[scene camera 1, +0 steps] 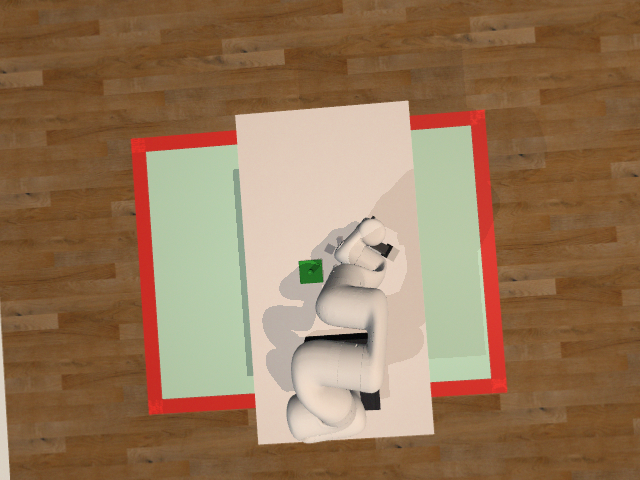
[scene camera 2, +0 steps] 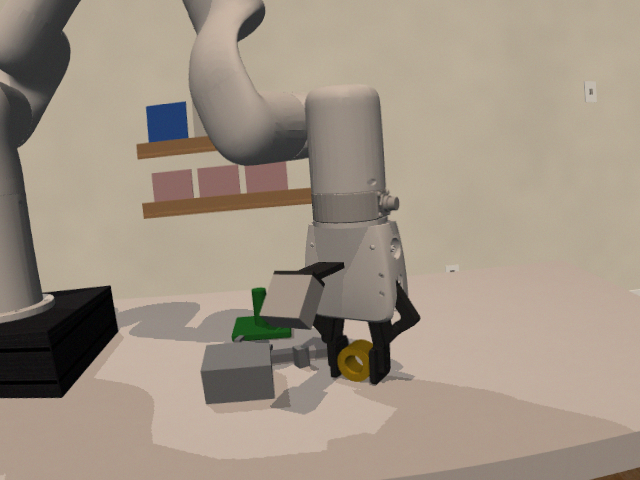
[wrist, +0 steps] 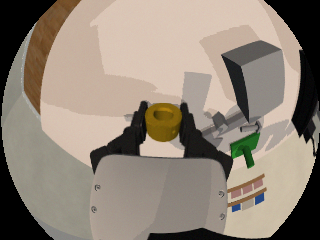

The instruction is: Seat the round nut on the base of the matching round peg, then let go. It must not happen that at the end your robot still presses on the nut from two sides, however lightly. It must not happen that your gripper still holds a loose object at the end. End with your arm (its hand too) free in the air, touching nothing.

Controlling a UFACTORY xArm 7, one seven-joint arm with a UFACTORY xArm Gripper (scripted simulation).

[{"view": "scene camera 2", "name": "my gripper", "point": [359,376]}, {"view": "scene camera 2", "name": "grey block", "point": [232,372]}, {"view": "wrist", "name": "my gripper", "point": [163,110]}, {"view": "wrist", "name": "grey block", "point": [257,72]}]
